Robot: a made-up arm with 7 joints. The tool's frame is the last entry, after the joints. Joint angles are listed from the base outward.
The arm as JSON. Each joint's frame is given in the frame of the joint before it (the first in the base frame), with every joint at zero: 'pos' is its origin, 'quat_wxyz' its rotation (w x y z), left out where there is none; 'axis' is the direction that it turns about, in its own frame. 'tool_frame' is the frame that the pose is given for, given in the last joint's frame.
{
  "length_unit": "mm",
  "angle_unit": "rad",
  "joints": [
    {
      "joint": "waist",
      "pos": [
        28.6,
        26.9,
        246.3
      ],
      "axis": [
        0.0,
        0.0,
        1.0
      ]
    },
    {
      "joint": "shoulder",
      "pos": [
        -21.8,
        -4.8,
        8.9
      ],
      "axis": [
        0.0,
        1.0,
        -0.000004
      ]
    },
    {
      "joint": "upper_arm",
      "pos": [
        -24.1,
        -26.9,
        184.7
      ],
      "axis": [
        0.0,
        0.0,
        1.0
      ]
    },
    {
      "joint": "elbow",
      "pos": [
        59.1,
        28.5,
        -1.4
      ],
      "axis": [
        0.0,
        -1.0,
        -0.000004
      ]
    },
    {
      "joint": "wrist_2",
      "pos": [
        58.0,
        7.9,
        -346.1
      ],
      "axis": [
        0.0,
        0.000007,
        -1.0
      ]
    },
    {
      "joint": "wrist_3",
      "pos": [
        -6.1,
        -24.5,
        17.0
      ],
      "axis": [
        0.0,
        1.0,
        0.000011
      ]
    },
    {
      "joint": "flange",
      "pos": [
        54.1,
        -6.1,
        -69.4
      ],
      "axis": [
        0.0,
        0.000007,
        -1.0
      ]
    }
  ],
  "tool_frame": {
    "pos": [
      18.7,
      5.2,
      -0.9
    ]
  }
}
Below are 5 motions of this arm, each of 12 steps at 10 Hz.
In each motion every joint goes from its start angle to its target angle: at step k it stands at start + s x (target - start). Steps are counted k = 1, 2, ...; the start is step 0. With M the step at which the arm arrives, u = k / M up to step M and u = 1 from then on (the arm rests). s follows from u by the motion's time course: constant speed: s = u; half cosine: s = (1 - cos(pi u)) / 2; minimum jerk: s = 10 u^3 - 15 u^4 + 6 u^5.
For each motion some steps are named. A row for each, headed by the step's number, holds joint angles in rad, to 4 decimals.
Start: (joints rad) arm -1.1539 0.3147 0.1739 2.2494 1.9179 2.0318 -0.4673
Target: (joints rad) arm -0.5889 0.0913 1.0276 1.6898 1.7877 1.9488 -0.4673
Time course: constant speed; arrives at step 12
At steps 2, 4, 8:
2: -1.0597 0.2775 0.3162 2.1561 1.8962 2.0180 -0.4673
4: -0.9656 0.2402 0.4585 2.0629 1.8745 2.0041 -0.4673
8: -0.7772 0.1658 0.7430 1.8763 1.8311 1.9765 -0.4673

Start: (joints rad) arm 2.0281 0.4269 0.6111 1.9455 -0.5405 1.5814 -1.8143
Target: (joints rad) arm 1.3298 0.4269 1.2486 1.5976 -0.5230 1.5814 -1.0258
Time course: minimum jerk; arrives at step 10
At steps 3, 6, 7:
3: 1.9142 0.4269 0.7151 1.8888 -0.5376 1.5814 -1.6857
6: 1.5515 0.4269 1.0462 1.7080 -0.5286 1.5814 -1.2761
7: 1.4437 0.4269 1.1446 1.6543 -0.5259 1.5814 -1.1544

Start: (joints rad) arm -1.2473 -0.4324 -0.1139 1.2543 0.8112 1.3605 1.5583
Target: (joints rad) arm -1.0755 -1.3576 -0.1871 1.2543 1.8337 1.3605 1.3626
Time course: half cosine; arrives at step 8
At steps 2, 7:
2: -1.2221 -0.5679 -0.1246 1.2543 0.9609 1.3605 1.5296
7: -1.0820 -1.3224 -0.1843 1.2543 1.7948 1.3605 1.3700

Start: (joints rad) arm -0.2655 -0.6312 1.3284 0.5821 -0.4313 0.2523 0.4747
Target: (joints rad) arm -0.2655 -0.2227 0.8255 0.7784 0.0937 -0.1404 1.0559
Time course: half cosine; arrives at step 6
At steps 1, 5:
1: -0.2655 -0.6038 1.2947 0.5952 -0.3961 0.2260 0.5136
5: -0.2655 -0.2501 0.8592 0.7653 0.0585 -0.1141 1.0170

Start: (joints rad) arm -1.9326 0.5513 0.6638 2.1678 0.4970 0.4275 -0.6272
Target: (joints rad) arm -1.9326 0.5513 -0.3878 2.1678 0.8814 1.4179 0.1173
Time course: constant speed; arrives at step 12
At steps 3, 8, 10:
3: -1.9326 0.5513 0.4009 2.1678 0.5931 0.6751 -0.4411
8: -1.9326 0.5513 -0.0373 2.1678 0.7533 1.0878 -0.1309
10: -1.9326 0.5513 -0.2125 2.1678 0.8173 1.2528 -0.0068

